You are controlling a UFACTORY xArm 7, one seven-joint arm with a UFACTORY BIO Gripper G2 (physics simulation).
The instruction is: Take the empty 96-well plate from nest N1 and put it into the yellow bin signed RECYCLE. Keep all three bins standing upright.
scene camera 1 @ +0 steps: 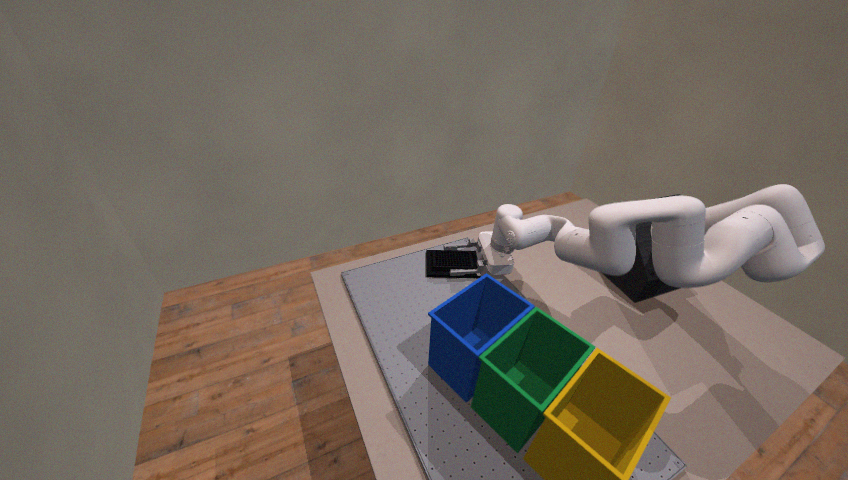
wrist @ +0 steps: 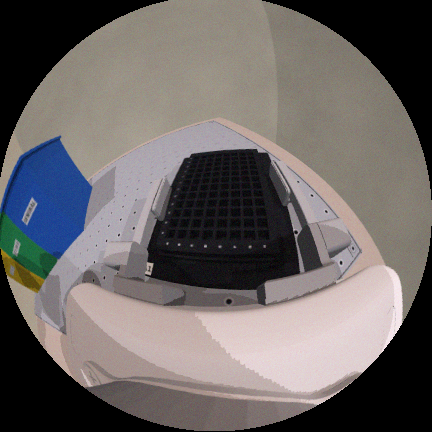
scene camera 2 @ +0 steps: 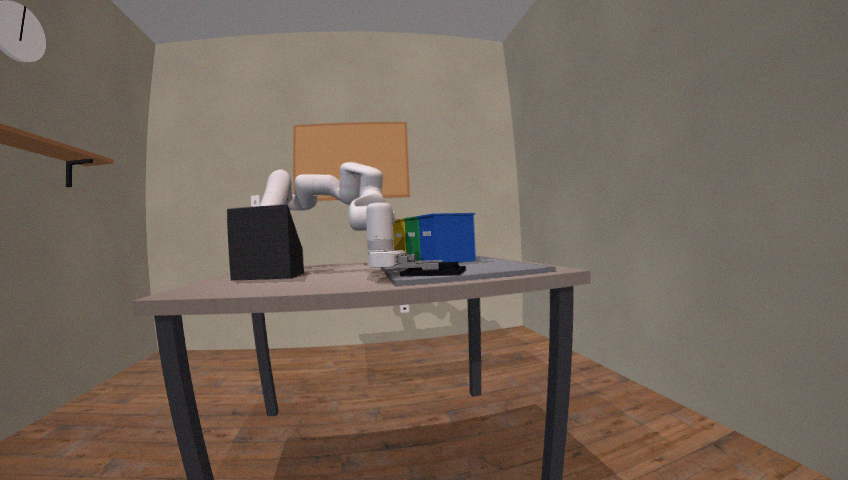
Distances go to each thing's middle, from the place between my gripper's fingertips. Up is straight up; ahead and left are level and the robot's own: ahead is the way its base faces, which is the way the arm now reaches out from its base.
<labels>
Now: the black 96-well plate [scene camera 1: 442, 260] 2 cm behind my hand. Also, from my hand: green bin [scene camera 1: 521, 374] 46 cm to the left, 7 cm above, 1 cm behind; then black nest [wrist: 220, 275] 2 cm below, 2 cm behind; then blue bin [scene camera 1: 463, 327] 34 cm to the left, 7 cm above, 5 cm ahead.
</labels>
